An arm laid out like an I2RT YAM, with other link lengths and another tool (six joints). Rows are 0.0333 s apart.
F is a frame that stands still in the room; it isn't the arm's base.
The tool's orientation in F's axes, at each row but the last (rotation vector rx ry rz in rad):
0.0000 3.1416 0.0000
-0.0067 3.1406 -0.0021
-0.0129 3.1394 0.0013
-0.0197 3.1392 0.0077
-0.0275 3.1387 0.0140
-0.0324 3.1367 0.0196
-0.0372 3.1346 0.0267
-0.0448 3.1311 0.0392
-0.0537 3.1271 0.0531
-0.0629 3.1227 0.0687
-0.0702 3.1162 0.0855
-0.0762 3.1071 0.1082
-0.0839 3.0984 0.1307
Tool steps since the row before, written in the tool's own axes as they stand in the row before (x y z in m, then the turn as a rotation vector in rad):
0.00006 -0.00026 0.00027 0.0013 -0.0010 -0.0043
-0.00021 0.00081 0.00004 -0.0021 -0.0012 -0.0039
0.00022 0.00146 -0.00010 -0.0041 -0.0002 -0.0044
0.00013 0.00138 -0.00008 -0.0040 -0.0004 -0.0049
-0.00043 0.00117 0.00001 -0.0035 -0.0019 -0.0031
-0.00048 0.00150 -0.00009 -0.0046 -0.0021 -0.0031
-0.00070 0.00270 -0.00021 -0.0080 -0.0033 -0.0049
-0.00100 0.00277 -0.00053 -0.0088 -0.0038 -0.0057
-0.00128 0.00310 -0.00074 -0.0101 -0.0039 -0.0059
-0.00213 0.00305 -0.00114 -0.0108 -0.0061 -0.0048
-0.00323 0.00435 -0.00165 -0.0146 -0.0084 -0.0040
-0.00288 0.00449 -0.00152 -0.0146 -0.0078 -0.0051
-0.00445 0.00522 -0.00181 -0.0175 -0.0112 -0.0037
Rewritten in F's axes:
-0.00006 -0.00026 -0.00027 -0.0013 -0.0010 0.0043
0.00021 0.00081 -0.00004 0.0021 -0.0012 0.0039
-0.00023 0.00146 0.00010 0.0041 -0.0002 0.0044
-0.00015 0.00138 0.00009 0.0040 -0.0004 0.0049
0.00041 0.00118 0.00000 0.0035 -0.0019 0.0031
0.00045 0.00151 0.00011 0.0046 -0.0020 0.0031
0.00063 0.00271 0.00026 0.0080 -0.0032 0.0049
0.00091 0.00278 0.00061 0.0089 -0.0037 0.0057
0.00116 0.00311 0.00086 0.0102 -0.0038 0.0059
0.00199 0.00308 0.00131 0.0110 -0.0059 0.0047
0.00299 0.00439 0.00196 0.0149 -0.0080 0.0039
0.00260 0.00450 0.00192 0.0148 -0.0074 0.0050
0.00408 0.00527 0.00242 0.0179 -0.0105 0.0035

